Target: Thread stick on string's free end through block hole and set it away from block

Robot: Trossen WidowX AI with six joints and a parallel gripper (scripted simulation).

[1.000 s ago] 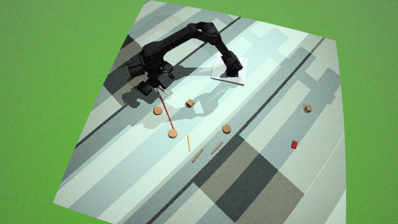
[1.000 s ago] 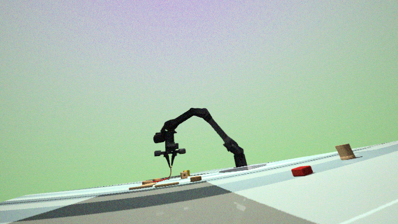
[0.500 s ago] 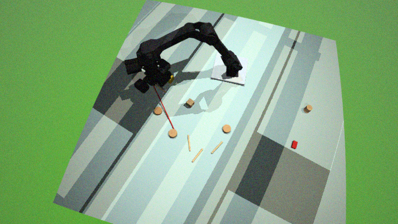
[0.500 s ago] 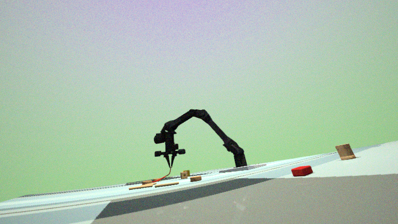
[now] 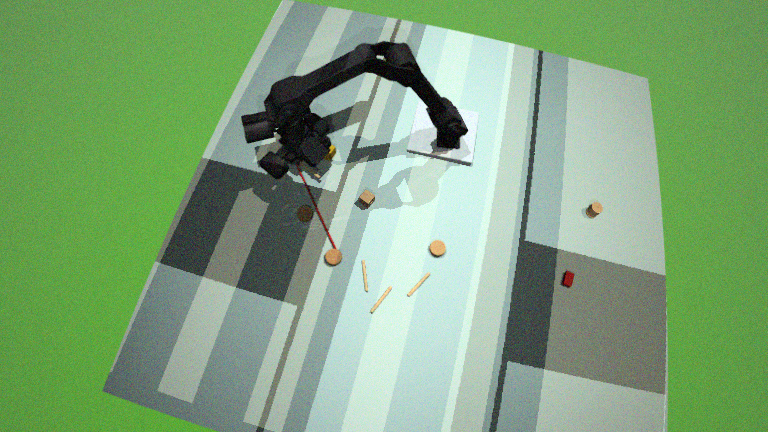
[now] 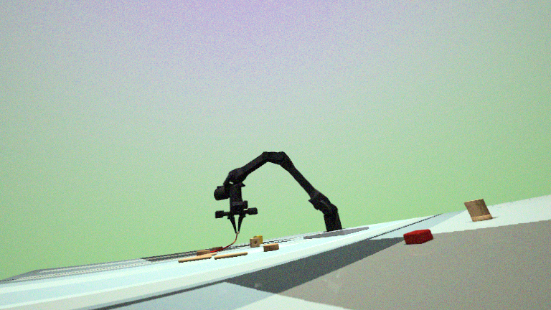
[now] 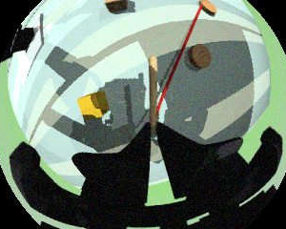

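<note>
Now: the yellow cube 6 cm to the left of my gripper tip, 6 cm behind it and 4 cm below it. Round my gripper tip: round wooden button (23 cm ahead, 12 cm to the left, 5 cm below); then thin wooden stick (1 cm to the left, 1 cm ahead); then wooden block (18 cm to the left, 7 cm ahead, 4 cm below).
</note>
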